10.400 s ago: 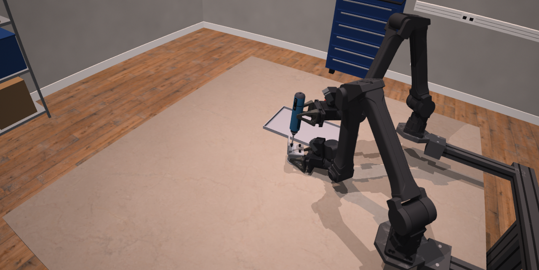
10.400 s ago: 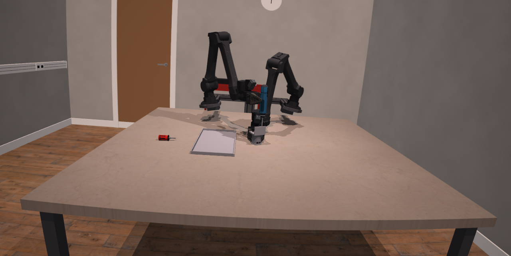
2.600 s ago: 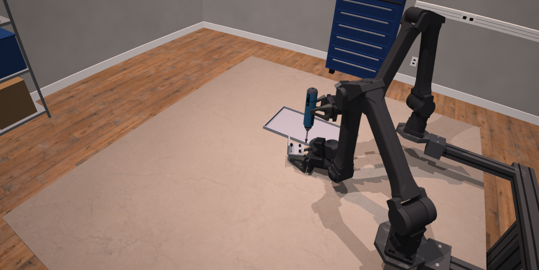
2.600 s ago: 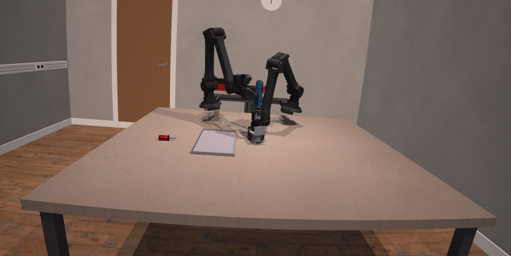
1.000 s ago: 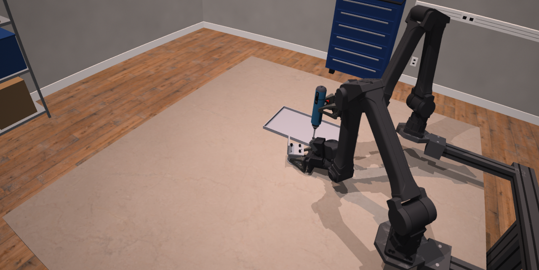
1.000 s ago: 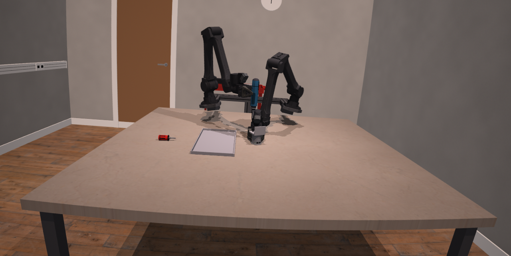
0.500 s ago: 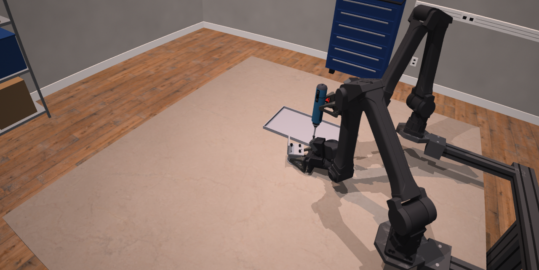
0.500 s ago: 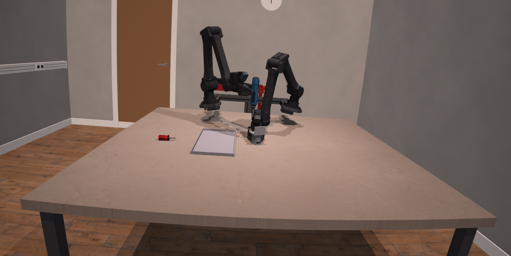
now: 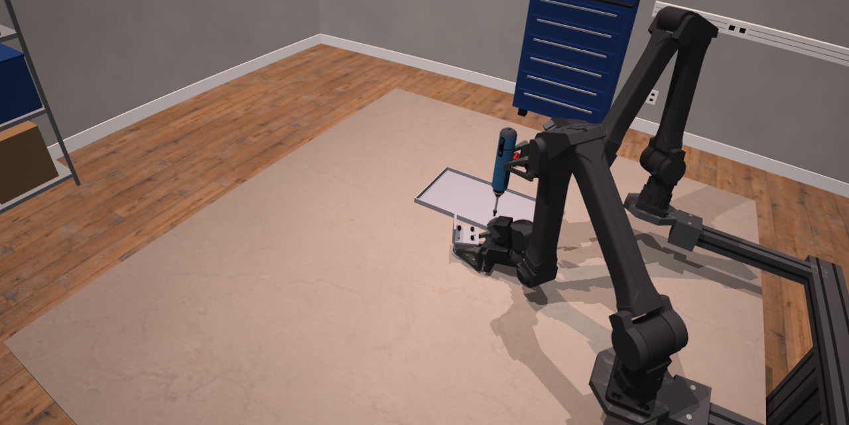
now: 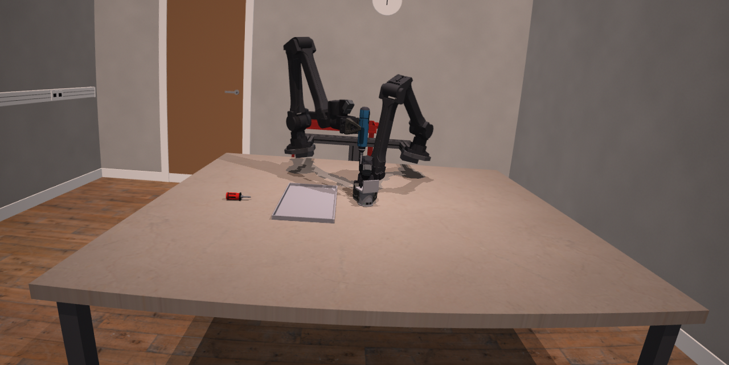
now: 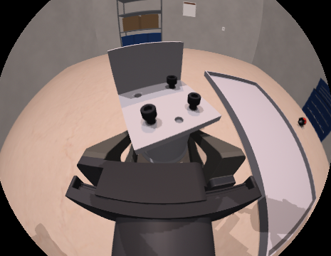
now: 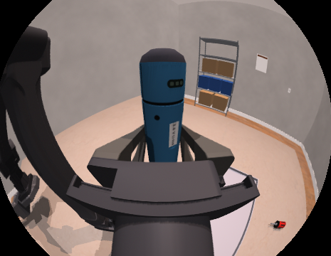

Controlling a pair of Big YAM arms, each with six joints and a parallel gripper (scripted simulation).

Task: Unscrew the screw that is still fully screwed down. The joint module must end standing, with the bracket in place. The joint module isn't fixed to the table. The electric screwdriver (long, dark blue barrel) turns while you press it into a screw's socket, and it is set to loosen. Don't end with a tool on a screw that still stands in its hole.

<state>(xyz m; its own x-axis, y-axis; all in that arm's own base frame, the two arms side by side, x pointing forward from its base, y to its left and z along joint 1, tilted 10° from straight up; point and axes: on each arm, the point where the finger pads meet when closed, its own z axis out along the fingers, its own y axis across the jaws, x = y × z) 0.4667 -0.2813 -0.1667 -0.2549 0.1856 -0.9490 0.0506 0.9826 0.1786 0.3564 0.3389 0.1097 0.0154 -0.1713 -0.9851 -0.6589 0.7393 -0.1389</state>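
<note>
The joint module is 1 cm above my left hand. Round my left hand: flat grey tray: 23 cm to the right, 2 cm below; then red-handled screwdriver: 51 cm to the right, 1 cm below; then grey l-shaped bracket: 5 cm above.
</note>
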